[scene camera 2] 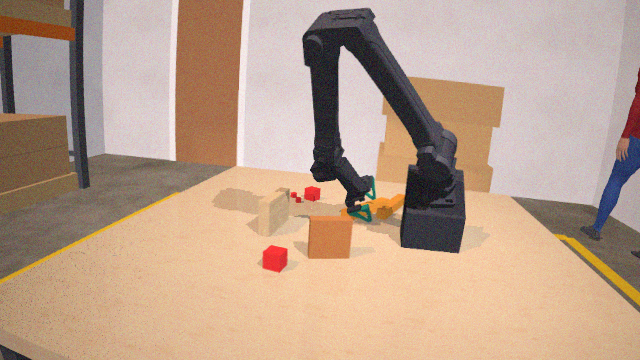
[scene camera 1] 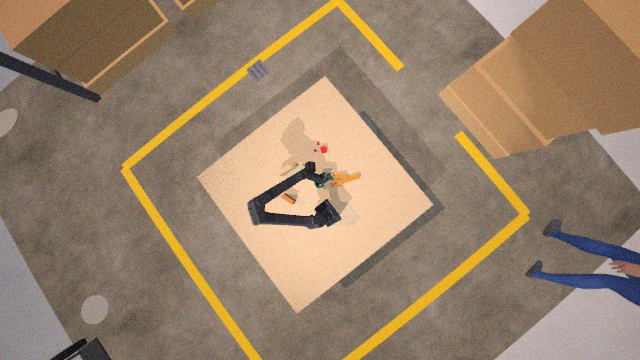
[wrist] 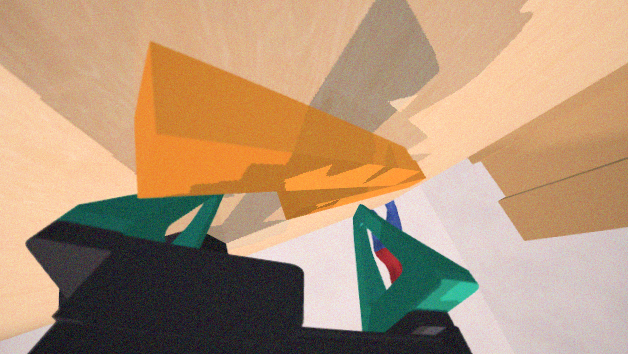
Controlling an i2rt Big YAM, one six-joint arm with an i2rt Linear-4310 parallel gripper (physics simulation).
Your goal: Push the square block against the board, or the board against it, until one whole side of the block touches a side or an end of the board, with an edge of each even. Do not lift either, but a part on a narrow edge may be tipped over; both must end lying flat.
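Note:
The square block is a brown-orange slab standing upright on a narrow edge. The board is a pale wood slab, also upright on a narrow edge, behind and left of the block in scene camera 2, with a gap between them. My gripper is open with nothing between its green fingers. It is low over the table, apart from block and board, close beside long orange pieces. Whether it touches them I cannot tell. The wrist view does not show block or board.
A red cube lies in front of the block in scene camera 2. Another red cube and two tiny red ones lie behind the board. The black arm base stands right of the block on the table.

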